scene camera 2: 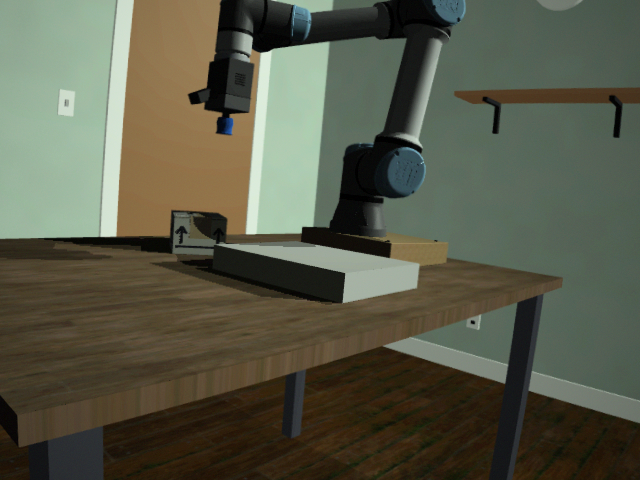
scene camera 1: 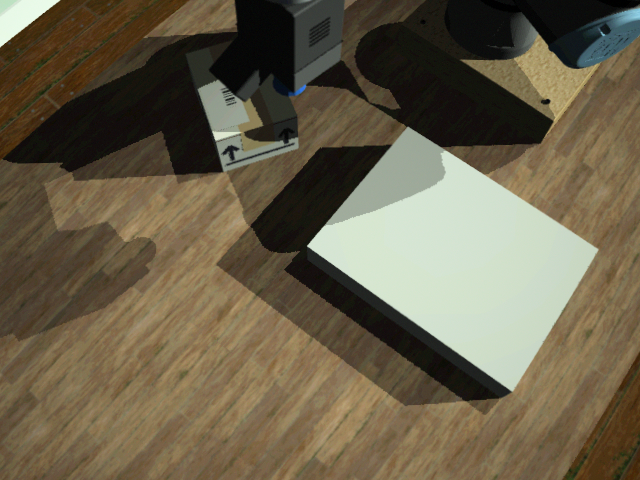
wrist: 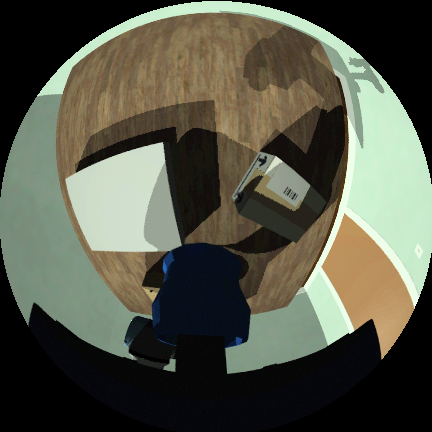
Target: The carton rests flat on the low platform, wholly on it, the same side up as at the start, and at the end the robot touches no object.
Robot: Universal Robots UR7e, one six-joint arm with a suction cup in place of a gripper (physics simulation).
In view: my suction cup (wrist: 200, 294), a carton (scene camera 1: 266, 125) and a low white platform (scene camera 1: 479, 275).
The carton is seen too in scene camera 2 (scene camera 2: 191, 232) and in the wrist view (wrist: 272, 194). The low white platform shows as well in the wrist view (wrist: 127, 202).
